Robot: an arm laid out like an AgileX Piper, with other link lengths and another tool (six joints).
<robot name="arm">
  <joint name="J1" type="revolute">
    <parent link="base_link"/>
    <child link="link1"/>
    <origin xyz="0 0 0.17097" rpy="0 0 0"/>
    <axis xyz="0 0 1"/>
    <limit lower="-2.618" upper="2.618"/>
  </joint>
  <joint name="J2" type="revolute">
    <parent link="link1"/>
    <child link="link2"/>
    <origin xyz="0 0 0" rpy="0 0 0"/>
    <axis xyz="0 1 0"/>
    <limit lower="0" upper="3.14"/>
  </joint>
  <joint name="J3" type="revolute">
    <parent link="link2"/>
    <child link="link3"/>
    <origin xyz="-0.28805 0 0.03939" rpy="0 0 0"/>
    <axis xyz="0 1 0"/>
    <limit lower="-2.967" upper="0"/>
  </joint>
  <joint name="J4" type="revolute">
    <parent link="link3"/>
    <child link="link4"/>
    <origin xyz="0.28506 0 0.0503" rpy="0 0 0"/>
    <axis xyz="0.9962 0 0.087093"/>
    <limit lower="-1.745" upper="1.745"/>
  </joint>
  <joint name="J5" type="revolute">
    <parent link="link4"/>
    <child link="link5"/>
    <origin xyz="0 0 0" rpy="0 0 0"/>
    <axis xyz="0 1 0"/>
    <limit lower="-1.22" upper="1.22"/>
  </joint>
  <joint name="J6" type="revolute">
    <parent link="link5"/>
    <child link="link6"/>
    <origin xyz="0.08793 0 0.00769" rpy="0 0 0"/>
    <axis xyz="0.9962 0 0.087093"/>
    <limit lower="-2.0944" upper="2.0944"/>
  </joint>
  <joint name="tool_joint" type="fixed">
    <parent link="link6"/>
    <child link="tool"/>
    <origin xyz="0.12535 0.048 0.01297" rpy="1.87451 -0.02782 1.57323"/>
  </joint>
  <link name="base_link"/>
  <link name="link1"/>
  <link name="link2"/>
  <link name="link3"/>
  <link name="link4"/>
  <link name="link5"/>
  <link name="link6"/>
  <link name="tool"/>
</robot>
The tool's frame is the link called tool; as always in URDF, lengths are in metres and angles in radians.
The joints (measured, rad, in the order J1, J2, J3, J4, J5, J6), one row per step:
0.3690 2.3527 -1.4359 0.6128 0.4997 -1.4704
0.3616 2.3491 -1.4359 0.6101 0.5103 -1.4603
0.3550 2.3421 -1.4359 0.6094 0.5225 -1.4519
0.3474 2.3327 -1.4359 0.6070 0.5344 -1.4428
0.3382 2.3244 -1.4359 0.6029 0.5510 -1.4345
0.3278 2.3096 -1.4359 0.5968 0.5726 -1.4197
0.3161 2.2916 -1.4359 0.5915 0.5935 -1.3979
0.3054 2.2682 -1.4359 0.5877 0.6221 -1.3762
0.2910 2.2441 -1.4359 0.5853 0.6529 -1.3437
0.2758 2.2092 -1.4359 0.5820 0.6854 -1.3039
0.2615 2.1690 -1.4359 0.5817 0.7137 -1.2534
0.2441 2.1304 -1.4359 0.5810 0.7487 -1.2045
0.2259 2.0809 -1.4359 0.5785 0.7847 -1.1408
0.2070 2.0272 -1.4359 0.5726 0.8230 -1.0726
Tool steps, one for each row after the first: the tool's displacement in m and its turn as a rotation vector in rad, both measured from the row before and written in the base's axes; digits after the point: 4 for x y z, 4 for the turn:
0.0003 -0.0025 0.0019 0.0025 0.0094 -0.0105
0.0005 -0.0017 0.0036 0.0048 0.0075 -0.0090
0.0012 -0.0022 0.0046 0.0046 0.0049 -0.0095
0.0003 -0.0031 0.0041 0.0034 0.0095 -0.0073
0.0007 -0.0031 0.0072 0.0056 0.0099 -0.0110
0.0017 -0.0032 0.0089 0.0080 0.0090 -0.0195
0.0006 -0.0023 0.0116 0.0111 0.0112 -0.0162
0.0011 -0.0033 0.0123 0.0138 0.0171 -0.0296
0.0023 -0.0032 0.0174 0.0171 0.0111 -0.0353
0.0034 -0.0022 0.0202 0.0218 0.0074 -0.0471
0.0017 -0.0039 0.0194 0.0213 0.0144 -0.0449
0.0022 -0.0041 0.0245 0.0249 0.0109 -0.0565
0.0010 -0.0052 0.0260 0.0237 0.0105 -0.0574

